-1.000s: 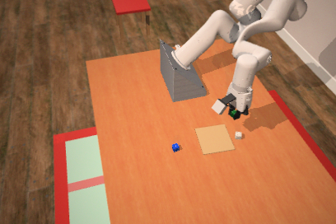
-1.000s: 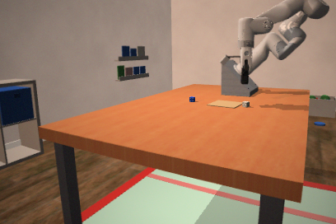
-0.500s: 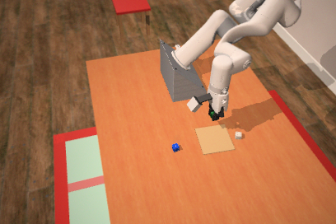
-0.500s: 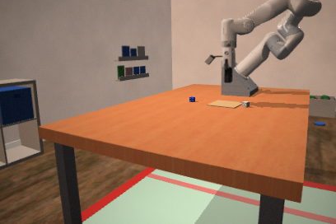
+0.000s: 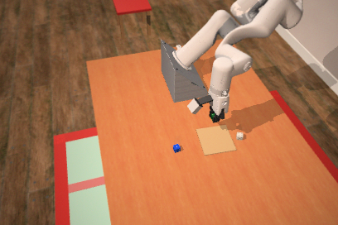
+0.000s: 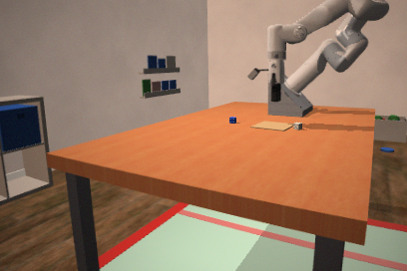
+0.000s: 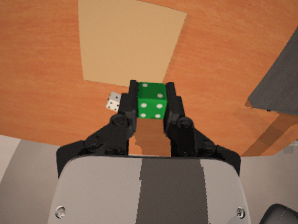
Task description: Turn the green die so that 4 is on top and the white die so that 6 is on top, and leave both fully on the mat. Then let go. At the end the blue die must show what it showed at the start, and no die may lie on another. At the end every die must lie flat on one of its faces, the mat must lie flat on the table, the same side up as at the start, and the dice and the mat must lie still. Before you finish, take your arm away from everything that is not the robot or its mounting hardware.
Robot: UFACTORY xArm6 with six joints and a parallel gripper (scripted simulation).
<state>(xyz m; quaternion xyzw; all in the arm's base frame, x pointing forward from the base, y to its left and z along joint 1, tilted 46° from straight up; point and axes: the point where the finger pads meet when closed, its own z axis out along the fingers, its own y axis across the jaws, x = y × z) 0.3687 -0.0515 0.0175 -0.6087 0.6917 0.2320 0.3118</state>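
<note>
The tan mat lies 40 mm ahead of my hand and 120 mm below it. The rest, counted from my hand: green die (10 mm below); then blue die (20 mm ahead, 180 mm to the right, 110 mm below); then white die (70 mm ahead, 100 mm to the left, 110 mm below).
</note>
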